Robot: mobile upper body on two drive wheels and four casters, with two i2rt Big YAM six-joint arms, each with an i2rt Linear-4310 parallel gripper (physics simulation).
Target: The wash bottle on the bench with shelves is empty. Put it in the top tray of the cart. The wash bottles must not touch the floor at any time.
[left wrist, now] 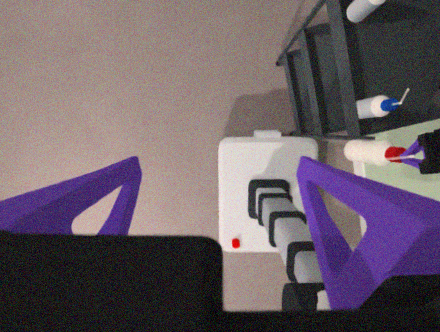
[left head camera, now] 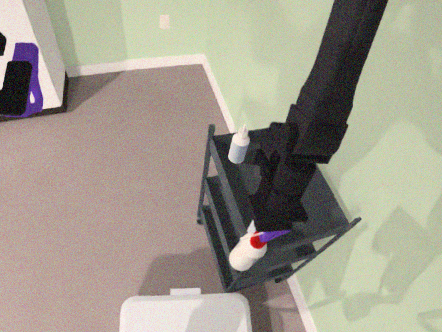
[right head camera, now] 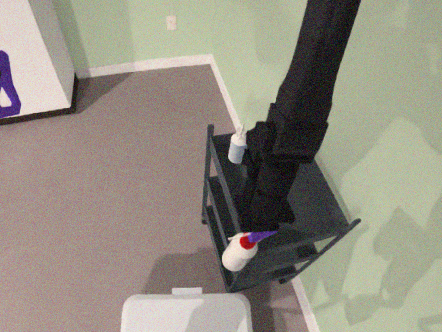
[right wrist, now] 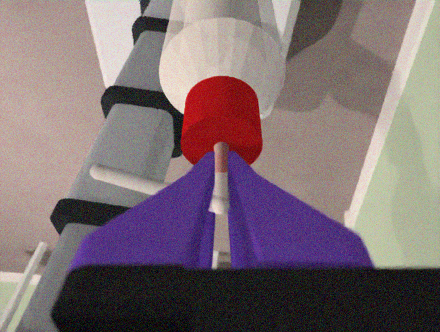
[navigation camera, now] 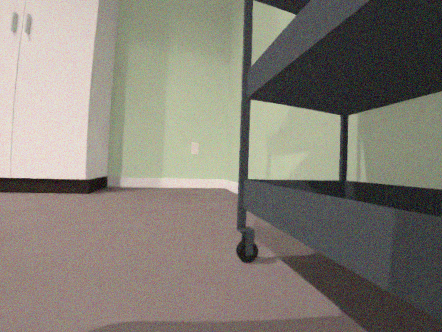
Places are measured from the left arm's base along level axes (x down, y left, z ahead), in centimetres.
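Pixels of known places: left gripper, fingertip midpoint: (left wrist: 219,165) (left head camera: 0,104); right gripper, fingertip midpoint: (left wrist: 402,158) (left head camera: 262,239) (right head camera: 251,240) (right wrist: 221,164).
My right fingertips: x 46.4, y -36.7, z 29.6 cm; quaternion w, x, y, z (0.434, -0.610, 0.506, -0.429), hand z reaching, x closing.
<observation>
For each thing: its top centre in the pictures, then the offset to it from my right fingertips. "spot": a spot on its surface instead.
- white wash bottle with a red cap, top centre: (right wrist: 163,208) (right head camera: 244,233) (left head camera: 256,233) (left wrist: 404,157) dx -2.6, dy +1.7, dz +0.4 cm
- blue-capped bottle at its top centre: (left wrist: 404,99) dx +10.9, dy -7.8, dz +13.3 cm
- white bottle at its top centre: (right head camera: 242,126) (left head camera: 244,126) dx +10.9, dy -3.6, dz +41.0 cm
- cart's post at a spot on its surface: (navigation camera: 244,125) spot: dx +61.6, dy +6.0, dz +45.7 cm
A white wash bottle with a red cap (left head camera: 244,256) (right head camera: 237,256) (left wrist: 366,151) (right wrist: 220,55) is tilted in the air beside the near end of the dark cart. My right gripper (left head camera: 265,237) (right head camera: 254,237) (left wrist: 402,158) (right wrist: 221,164) is shut on its thin spout, just outside the cap. The cart's top tray (left head camera: 327,200) (right head camera: 320,207) (left wrist: 395,55) holds a blue-capped bottle (left wrist: 372,106) near that end, hidden by my arm in the head views. Another white bottle (left head camera: 238,148) (right head camera: 237,150) (left wrist: 362,9) stands at its far end. My left gripper (left wrist: 219,165) is open and empty. The bench with shelves does not show.
My white base (left head camera: 185,315) (right head camera: 185,315) (left wrist: 240,220) is near the cart's near end. A white cabinet (left head camera: 52,85) (right head camera: 50,65) (navigation camera: 55,90) stands at the left. The cart's post (navigation camera: 244,125) and lower trays rise close in front. The green wall is behind the cart.
</observation>
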